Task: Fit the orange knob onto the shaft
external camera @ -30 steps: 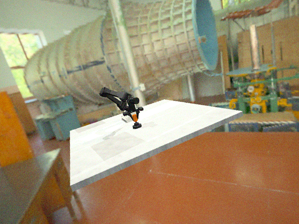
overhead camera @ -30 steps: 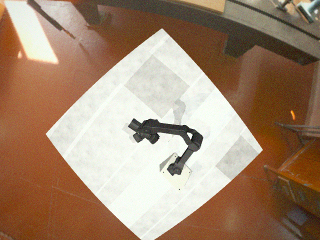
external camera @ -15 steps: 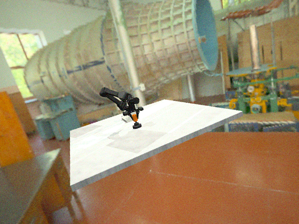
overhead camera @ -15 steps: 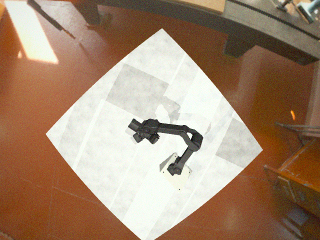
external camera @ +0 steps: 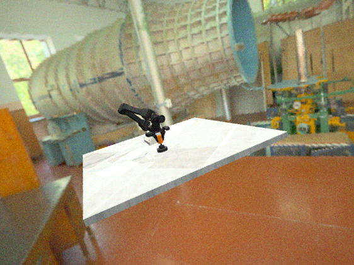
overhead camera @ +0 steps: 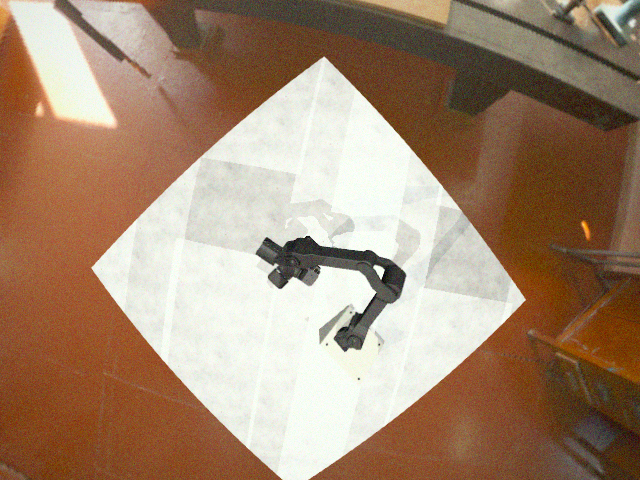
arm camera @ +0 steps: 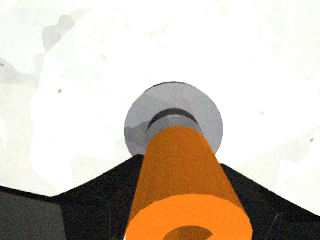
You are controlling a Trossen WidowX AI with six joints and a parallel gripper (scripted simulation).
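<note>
Right now my gripper tip is 20 mm below the orange knob. Also, from my gripper tip: pedestal 40 mm below.
</note>
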